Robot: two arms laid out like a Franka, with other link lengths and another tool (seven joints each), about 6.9 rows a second.
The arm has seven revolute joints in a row. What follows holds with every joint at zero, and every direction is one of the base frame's. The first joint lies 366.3 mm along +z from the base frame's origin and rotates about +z. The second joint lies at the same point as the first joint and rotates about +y. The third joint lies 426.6 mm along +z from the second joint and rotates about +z. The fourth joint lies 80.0 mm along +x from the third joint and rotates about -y. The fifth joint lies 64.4 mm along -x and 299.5 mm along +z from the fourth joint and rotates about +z. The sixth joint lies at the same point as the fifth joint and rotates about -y. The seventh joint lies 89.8 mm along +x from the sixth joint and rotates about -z. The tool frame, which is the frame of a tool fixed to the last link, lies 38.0 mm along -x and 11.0 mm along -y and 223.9 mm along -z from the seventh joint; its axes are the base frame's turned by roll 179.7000, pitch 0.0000 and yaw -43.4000 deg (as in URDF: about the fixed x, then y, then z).
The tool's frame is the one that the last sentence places.
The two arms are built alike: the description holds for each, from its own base.
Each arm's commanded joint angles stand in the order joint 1, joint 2, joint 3, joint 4, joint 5, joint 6, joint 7.
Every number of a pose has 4 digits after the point.
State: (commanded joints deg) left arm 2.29 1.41 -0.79 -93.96 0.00 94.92 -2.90; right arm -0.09 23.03 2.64 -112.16 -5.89 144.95 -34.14
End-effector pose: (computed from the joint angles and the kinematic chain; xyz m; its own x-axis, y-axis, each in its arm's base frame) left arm 0.4455 -0.0012 0.6026 0.7771 -0.6293 -0.0058 -0.6292 -0.7771 0.0106; right arm 0.6024 -0.0132 0.3528 0.9838 -0.0402 0.1749 -0.0464 -0.9984 0.0318
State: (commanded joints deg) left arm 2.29 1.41 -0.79 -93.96 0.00 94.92 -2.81; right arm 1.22 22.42 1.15 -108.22 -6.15 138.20 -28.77
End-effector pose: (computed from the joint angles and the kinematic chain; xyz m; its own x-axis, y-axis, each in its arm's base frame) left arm 0.4455 -0.0011 0.6026 0.7761 -0.6305 -0.0057 -0.6305 -0.7761 0.0106; right arm 0.6000 -0.0150 0.3726 0.9803 -0.1360 0.1434 -0.1436 -0.9887 0.0439
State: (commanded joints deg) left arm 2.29 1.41 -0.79 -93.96 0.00 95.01 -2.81; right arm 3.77 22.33 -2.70 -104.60 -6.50 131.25 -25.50
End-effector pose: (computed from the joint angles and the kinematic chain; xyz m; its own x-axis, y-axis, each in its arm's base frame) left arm 0.4458 -0.0011 0.6027 0.7761 -0.6305 -0.0045 -0.6305 -0.7761 0.0096; right arm 0.5941 -0.0271 0.3873 0.9723 -0.2111 0.1008 -0.2199 -0.9717 0.0864
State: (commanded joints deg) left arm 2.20 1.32 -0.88 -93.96 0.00 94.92 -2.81; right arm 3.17 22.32 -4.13 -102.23 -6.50 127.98 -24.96
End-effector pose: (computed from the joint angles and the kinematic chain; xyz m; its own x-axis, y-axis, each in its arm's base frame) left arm 0.4451 -0.0025 0.6033 0.7742 -0.6330 -0.0045 -0.6329 -0.7742 0.0096; right arm 0.5941 -0.0475 0.3987 0.9622 -0.2568 0.0908 -0.2654 -0.9587 0.1019
